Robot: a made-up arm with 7 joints. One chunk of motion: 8 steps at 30 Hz.
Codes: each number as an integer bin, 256 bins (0 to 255) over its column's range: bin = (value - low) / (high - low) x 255, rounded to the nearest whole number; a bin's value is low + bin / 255 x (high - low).
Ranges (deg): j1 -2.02..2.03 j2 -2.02..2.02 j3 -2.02..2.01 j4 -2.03..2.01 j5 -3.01..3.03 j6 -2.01..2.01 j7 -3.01..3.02
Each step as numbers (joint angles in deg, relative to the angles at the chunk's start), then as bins.
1 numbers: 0.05 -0.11 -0.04 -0.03 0.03 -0.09 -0.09
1 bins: 130 121 125 126 128 122 123
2 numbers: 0.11 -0.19 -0.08 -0.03 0.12 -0.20 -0.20
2 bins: 134 116 123 126 132 115 119
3 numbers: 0.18 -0.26 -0.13 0.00 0.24 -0.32 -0.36
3 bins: 139 111 120 128 137 107 112
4 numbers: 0.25 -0.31 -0.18 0.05 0.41 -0.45 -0.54
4 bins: 143 108 116 131 144 99 104
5 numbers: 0.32 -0.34 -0.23 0.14 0.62 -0.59 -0.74
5 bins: 147 106 113 137 153 90 96
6 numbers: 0.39 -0.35 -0.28 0.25 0.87 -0.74 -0.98
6 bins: 152 105 110 144 164 81 86
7 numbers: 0.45 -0.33 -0.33 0.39 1.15 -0.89 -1.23
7 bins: 156 107 107 153 176 71 75
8 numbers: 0.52 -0.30 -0.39 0.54 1.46 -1.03 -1.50
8 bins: 160 109 103 162 189 62 64
